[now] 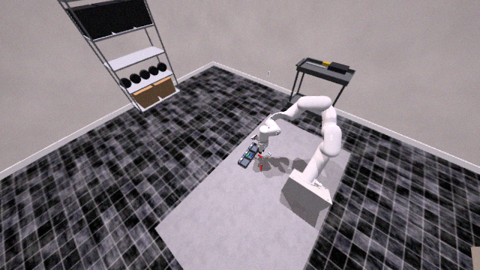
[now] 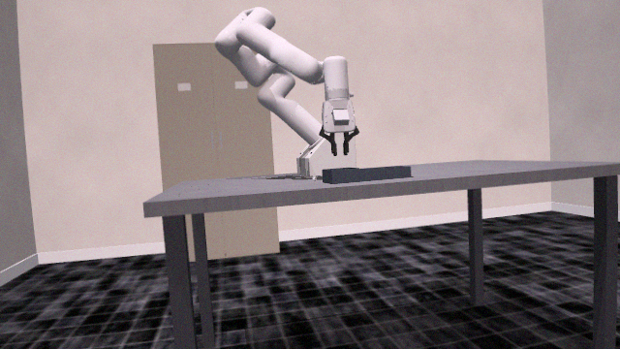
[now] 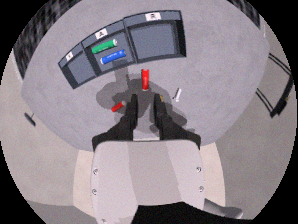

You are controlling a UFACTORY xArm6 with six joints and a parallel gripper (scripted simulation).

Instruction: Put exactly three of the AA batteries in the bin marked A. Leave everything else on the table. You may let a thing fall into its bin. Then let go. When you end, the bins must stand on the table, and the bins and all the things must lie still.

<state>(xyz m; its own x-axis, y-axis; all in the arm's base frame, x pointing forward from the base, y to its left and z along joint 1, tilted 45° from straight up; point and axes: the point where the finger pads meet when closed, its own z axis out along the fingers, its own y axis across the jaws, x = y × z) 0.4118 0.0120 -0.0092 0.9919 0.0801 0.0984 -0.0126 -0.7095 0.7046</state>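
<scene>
The red battery is 9 cm below my hand. From my hand the other things lie so: dark two-compartment bin: 8 cm ahead, 6 cm to the left, 8 cm below; yellow-tipped thing: 6 cm behind, 4 cm to the right, 9 cm below; blue AA battery: 6 cm ahead, 6 cm to the left, 8 cm below.
</scene>
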